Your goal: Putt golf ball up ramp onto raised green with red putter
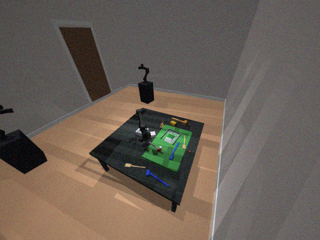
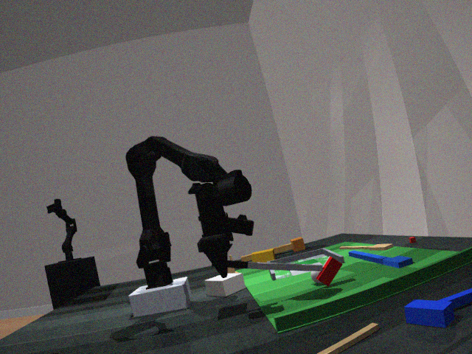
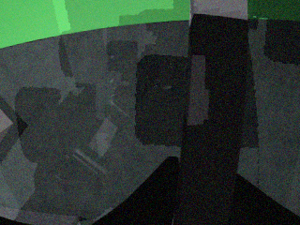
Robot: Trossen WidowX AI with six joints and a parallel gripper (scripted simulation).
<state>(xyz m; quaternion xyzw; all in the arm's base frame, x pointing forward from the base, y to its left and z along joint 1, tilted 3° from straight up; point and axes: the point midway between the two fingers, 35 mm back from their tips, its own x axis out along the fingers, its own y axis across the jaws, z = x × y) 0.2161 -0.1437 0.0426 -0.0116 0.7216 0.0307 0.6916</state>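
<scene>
My gripper tip is now 190 mm to the right of the white block, 60 mm above it and 40 mm past it. From my gripper tip the other things lie so: blue putter 430 mm ahead, 280 mm to the right, 60 mm below; then white golf ball 220 mm ahead, 60 mm to the left, 50 mm below; then green mat 260 mm ahead, 210 mm to the left, 80 mm below.
</scene>
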